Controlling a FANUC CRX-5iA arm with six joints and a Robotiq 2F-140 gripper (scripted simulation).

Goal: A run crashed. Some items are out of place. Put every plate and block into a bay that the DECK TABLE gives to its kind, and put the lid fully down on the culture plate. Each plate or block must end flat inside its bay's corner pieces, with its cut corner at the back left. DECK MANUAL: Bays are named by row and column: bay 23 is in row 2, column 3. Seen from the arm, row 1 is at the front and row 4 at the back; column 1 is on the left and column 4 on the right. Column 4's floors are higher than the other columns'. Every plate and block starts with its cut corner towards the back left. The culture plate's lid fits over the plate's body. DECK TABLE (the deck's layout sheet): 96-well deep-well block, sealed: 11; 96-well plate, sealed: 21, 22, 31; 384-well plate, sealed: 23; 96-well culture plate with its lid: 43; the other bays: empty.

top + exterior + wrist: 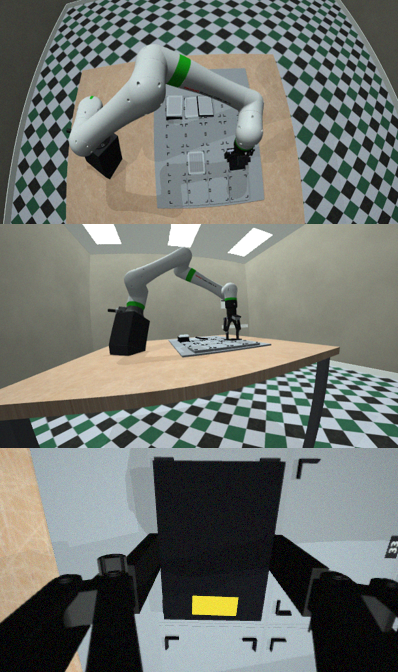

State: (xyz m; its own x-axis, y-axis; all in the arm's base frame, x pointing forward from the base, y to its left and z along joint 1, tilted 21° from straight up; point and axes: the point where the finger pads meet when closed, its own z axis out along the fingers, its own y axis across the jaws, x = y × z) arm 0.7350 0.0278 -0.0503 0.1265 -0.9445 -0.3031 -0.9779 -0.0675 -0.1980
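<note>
Right now the black plate lid is 20 mm below my hand. Also, from my hand: bay label 32: 170 mm behind, 140 mm to the left, 40 mm below; fine-welled plate: 210 mm behind, 30 mm to the right, 40 mm below; bay label reading 33: 150 mm behind, 20 mm to the right, 40 mm below.
</note>
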